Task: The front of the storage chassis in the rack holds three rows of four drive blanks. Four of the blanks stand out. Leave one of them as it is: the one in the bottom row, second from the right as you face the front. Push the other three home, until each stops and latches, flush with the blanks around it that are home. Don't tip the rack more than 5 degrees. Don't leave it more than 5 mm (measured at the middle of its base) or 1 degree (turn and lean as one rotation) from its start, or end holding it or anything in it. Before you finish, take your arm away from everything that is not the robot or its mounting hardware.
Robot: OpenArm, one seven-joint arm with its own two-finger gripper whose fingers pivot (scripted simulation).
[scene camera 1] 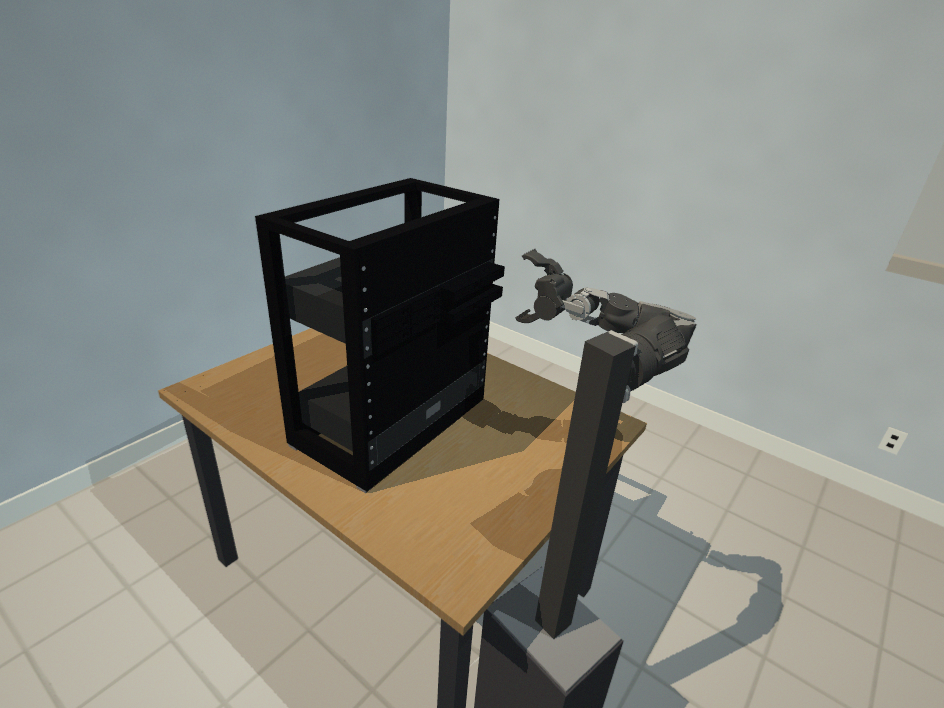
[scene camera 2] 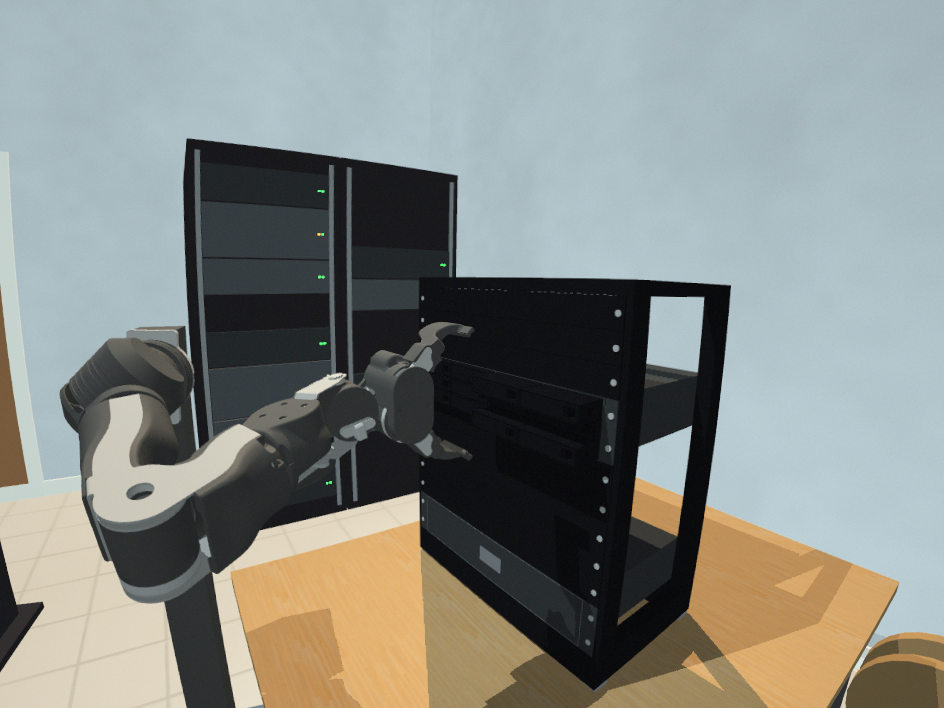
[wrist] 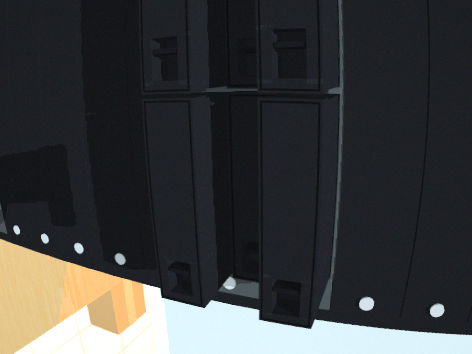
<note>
In view: the gripper [scene camera 2: 461, 390] and a post [scene camera 1: 606, 361].
The gripper shows as well in scene camera 1 [scene camera 1: 523, 284].
</note>
